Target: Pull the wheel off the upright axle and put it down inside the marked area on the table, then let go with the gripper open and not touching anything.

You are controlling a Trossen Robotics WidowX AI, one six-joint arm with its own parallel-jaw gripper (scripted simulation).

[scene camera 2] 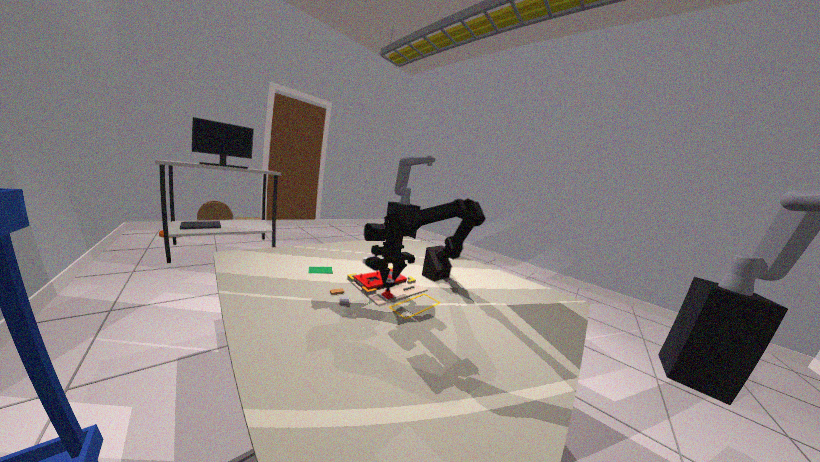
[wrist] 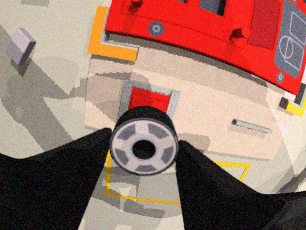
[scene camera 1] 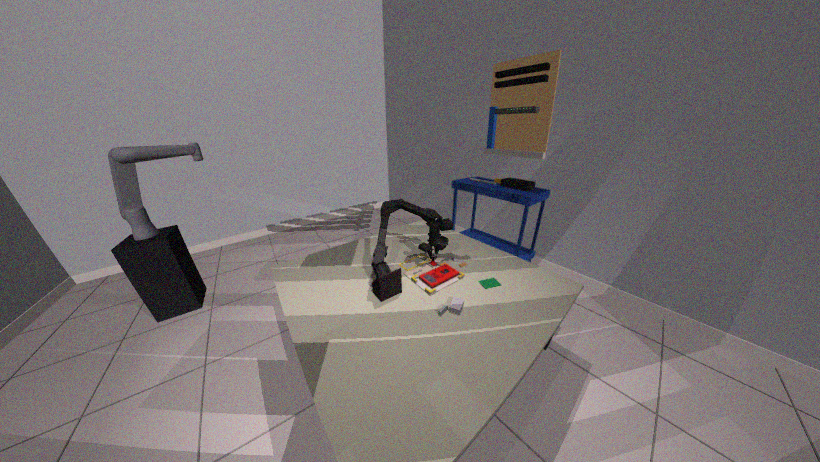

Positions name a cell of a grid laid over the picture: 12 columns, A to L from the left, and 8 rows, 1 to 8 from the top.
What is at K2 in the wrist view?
A red plate.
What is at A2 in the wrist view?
A grey block.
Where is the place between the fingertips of my gripper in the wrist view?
At F5
